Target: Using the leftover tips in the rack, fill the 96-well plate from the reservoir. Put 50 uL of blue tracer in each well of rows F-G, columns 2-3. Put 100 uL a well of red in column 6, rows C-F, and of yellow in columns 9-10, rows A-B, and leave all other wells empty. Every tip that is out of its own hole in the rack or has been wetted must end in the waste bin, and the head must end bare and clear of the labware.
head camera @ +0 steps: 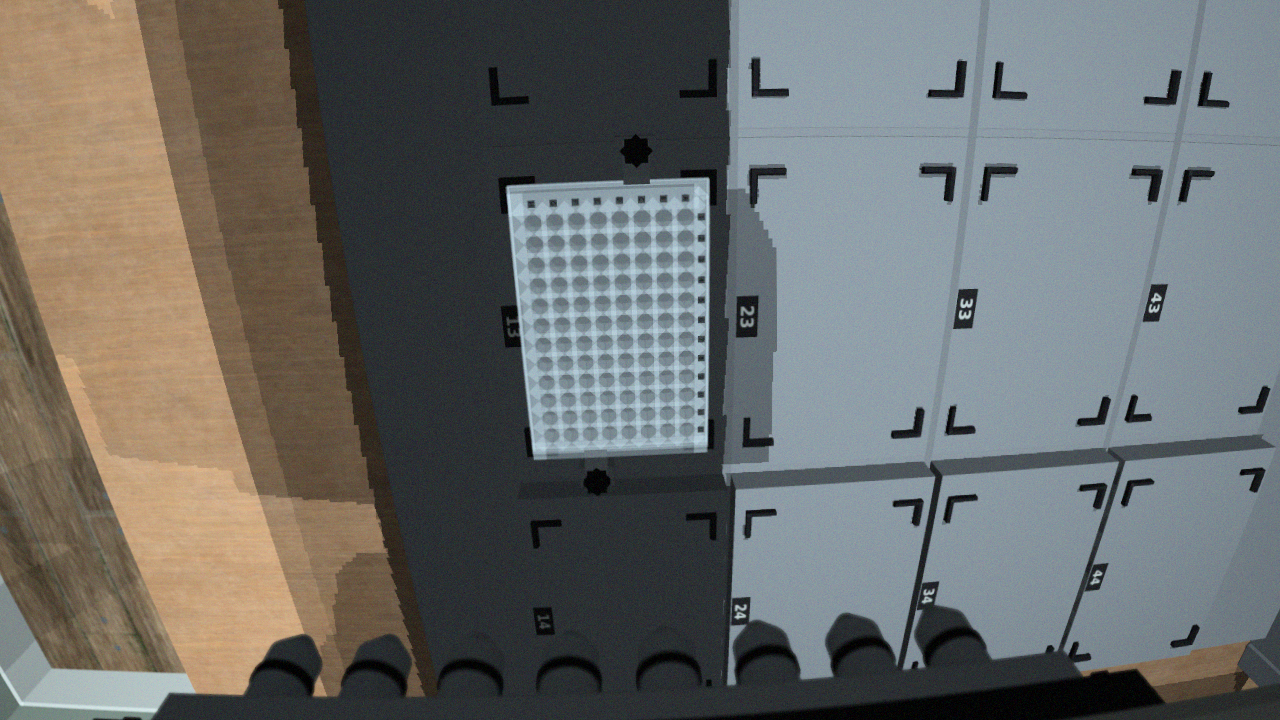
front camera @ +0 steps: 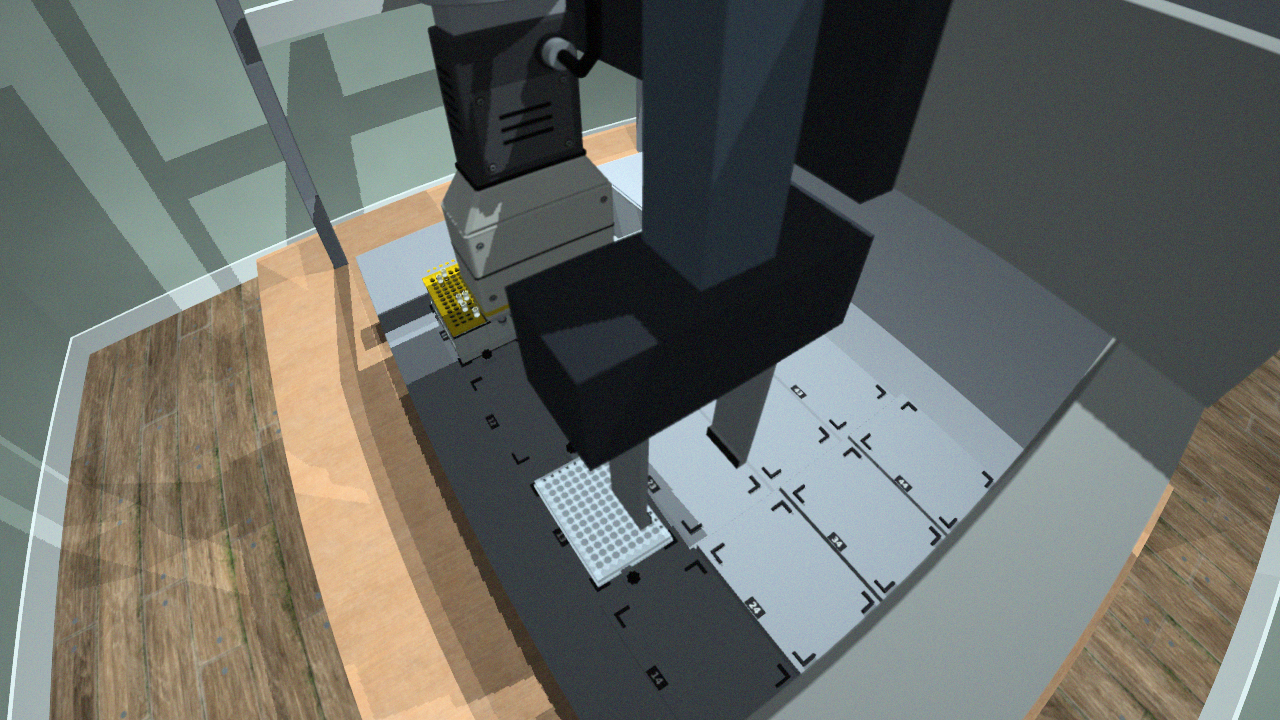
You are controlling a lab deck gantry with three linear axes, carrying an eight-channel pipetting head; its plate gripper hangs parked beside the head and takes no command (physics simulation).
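The clear 96-well plate (front camera: 590,523) (head camera: 617,322) lies on slot 13; no colour shows in its visible wells. The yellow tip rack (front camera: 452,304) stands at the far left in the front view, with a few pale leftover tips; the pipetting head (front camera: 532,223) hides part of it. Eight nozzles (head camera: 568,671) show along the bottom of the head view, with no tips seen on them. My parked plate gripper (front camera: 686,488) is open, its two paddles wide apart with nothing between; one paddle covers part of the plate in the front view. The reservoir and waste bin do not show.
The gripper's dark block (front camera: 689,331) and blue-grey column (front camera: 725,134) hang beside the head and hide much of the middle deck in the front view. Black clamp knobs (head camera: 636,150) (front camera: 632,577) sit at the plate's ends. A grey wall panel (front camera: 1065,161) stands along the right.
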